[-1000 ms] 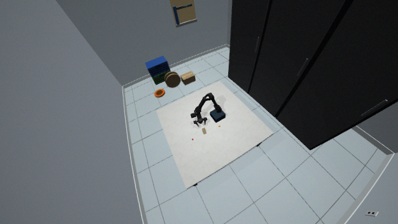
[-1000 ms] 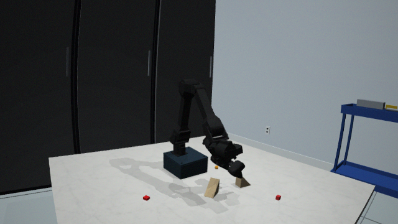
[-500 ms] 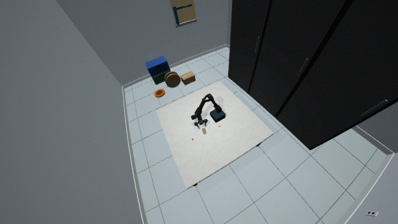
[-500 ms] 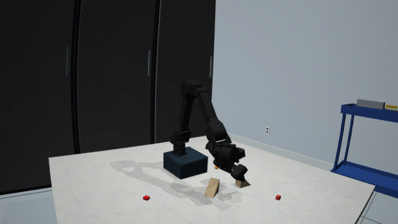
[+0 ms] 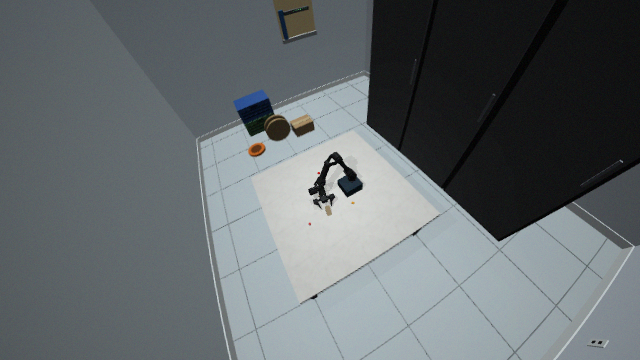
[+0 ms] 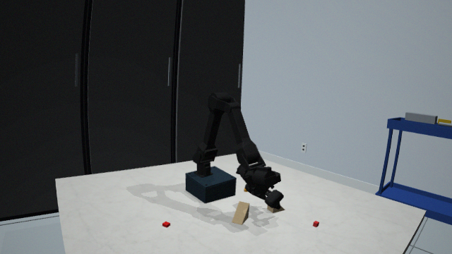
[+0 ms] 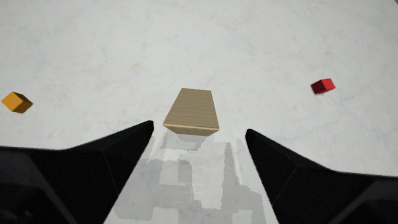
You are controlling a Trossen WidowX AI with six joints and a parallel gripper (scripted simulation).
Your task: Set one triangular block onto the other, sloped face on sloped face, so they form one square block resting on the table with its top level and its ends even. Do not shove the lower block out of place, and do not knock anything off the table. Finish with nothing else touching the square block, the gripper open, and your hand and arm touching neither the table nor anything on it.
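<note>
Right now the triangular block is 1 cm to the left of my gripper tip and 2 cm below it. Also, from my gripper tip: small orange piece: 22 cm behind, 8 cm to the left, 3 cm below.
</note>
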